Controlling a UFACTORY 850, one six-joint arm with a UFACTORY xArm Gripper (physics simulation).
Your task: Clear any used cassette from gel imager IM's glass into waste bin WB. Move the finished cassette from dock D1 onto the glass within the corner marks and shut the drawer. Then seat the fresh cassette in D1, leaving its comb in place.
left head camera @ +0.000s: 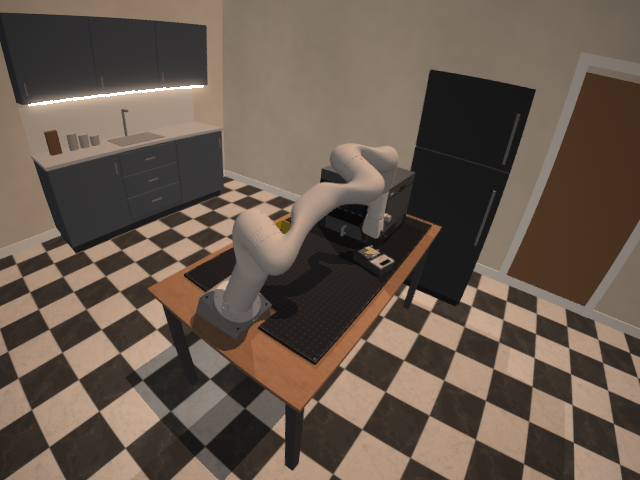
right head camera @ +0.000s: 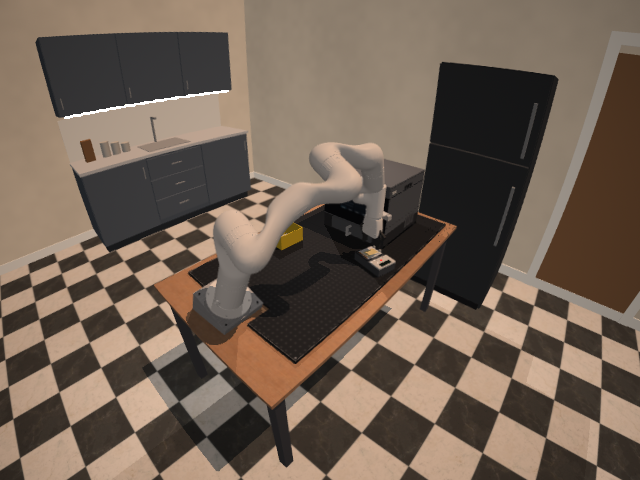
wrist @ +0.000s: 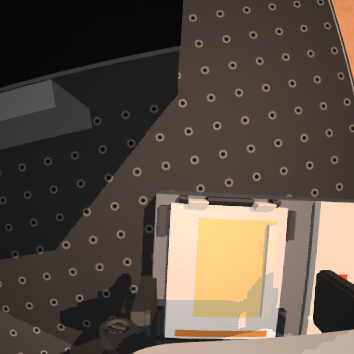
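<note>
A white cassette with a yellow gel, a pale strip at one side and an orange end strip lies in dock D1. I cannot tell whether it is the finished or the fresh one. My gripper is open and empty above the dock, its fingers on either side of the cassette in the wrist view. Gel imager IM stands behind; its drawer front looks shut, and its glass is hidden. Yellow waste bin WB is partly hidden by the arm.
The dock stands on a black perforated mat near the wooden table's right edge. The imager rises close behind the gripper. A black fridge stands beyond the table.
</note>
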